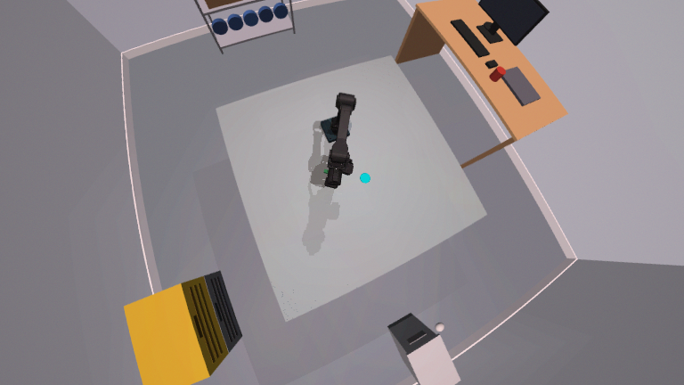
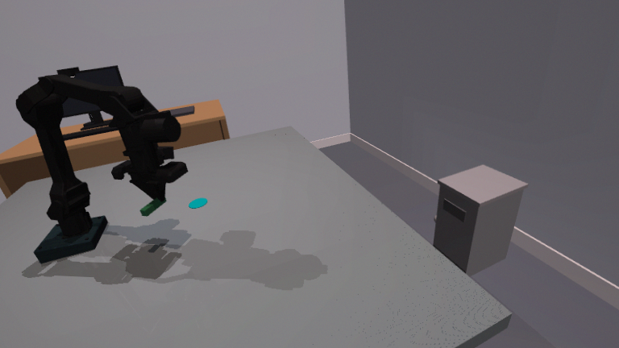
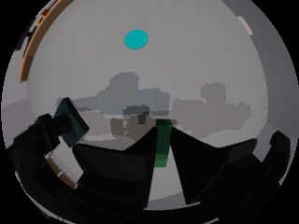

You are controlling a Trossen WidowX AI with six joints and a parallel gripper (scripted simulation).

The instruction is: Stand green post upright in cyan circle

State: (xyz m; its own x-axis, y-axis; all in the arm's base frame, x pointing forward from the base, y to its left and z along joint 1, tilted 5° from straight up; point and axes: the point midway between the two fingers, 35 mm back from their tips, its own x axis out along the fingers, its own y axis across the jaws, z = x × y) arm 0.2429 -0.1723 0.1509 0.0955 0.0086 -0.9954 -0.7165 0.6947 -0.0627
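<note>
My gripper tip is now 80 mm short of the cyan circle, 170 mm to the right of it and 130 mm above it. Also, from my gripper tip: green post 20 mm behind, 20 mm to the right.
</note>
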